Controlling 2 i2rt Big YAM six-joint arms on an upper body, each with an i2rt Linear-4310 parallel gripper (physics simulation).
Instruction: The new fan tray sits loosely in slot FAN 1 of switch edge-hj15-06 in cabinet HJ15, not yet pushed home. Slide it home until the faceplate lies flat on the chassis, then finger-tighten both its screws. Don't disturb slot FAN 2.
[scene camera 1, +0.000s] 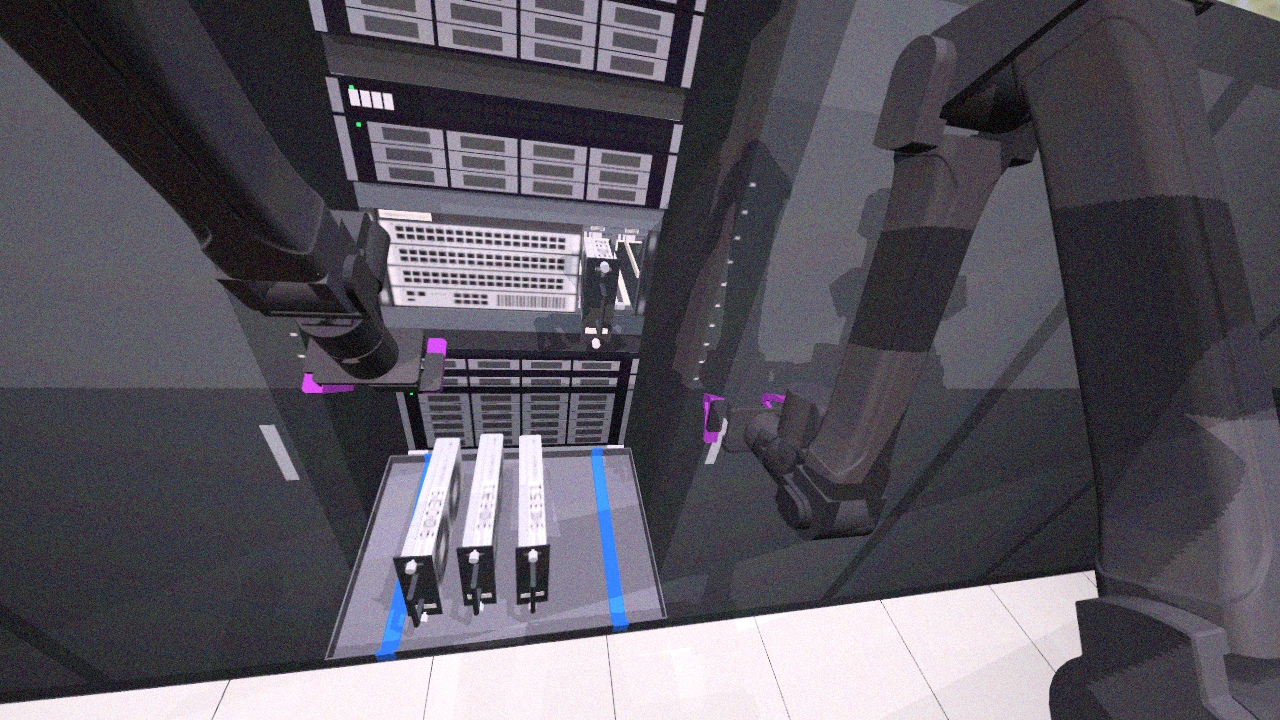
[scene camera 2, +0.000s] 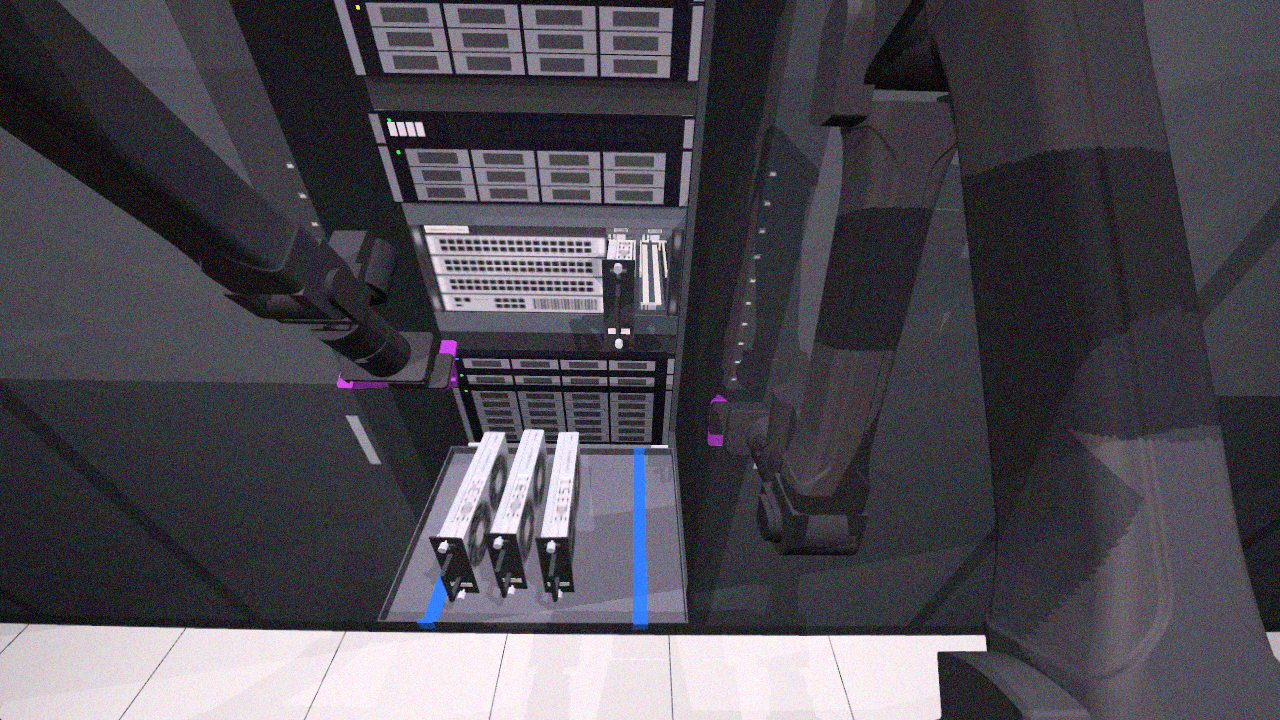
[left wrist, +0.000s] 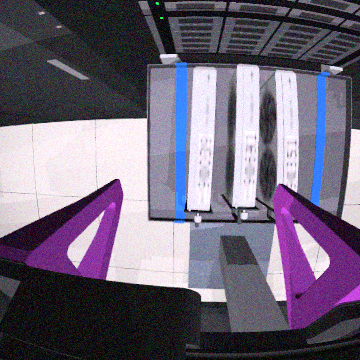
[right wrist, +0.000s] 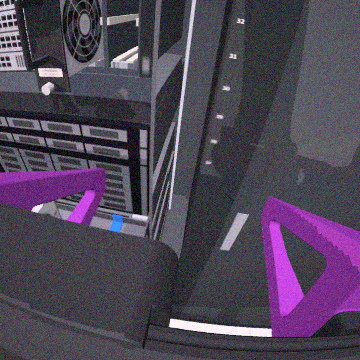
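Note:
The fan tray (scene camera 1: 601, 295) (scene camera 2: 617, 300) (right wrist: 84, 25) in slot FAN 1 sticks out from the switch (scene camera 1: 483, 268) (scene camera 2: 514, 273) (right wrist: 11, 40); its fan side shows in the right wrist view. Its upper screw (scene camera 1: 605, 267) (scene camera 2: 617, 268) and lower screw (scene camera 1: 596, 343) (scene camera 2: 618, 343) (right wrist: 47, 88) are pale knobs. Slot FAN 2 (scene camera 2: 653, 273), to its right, shows light rails inside. My left gripper (scene camera 1: 373, 367) (scene camera 2: 398, 367) (left wrist: 197, 188) is open and empty, lower left of the switch. My right gripper (scene camera 1: 742, 408) (right wrist: 184, 192) is open and empty, lower right of the tray, beside the cabinet.
A pulled-out grey shelf (scene camera 1: 572, 573) (scene camera 2: 613, 573) (left wrist: 162, 150) below carries three white fan units (scene camera 1: 531, 492) (scene camera 2: 561, 492) (left wrist: 247, 135) standing on edge, between blue tape strips (scene camera 1: 608, 537) (scene camera 2: 639, 537) (left wrist: 181, 145). Servers (scene camera 1: 514, 156) (scene camera 2: 537, 174) sit above the switch. Dark panels flank the cabinet opening.

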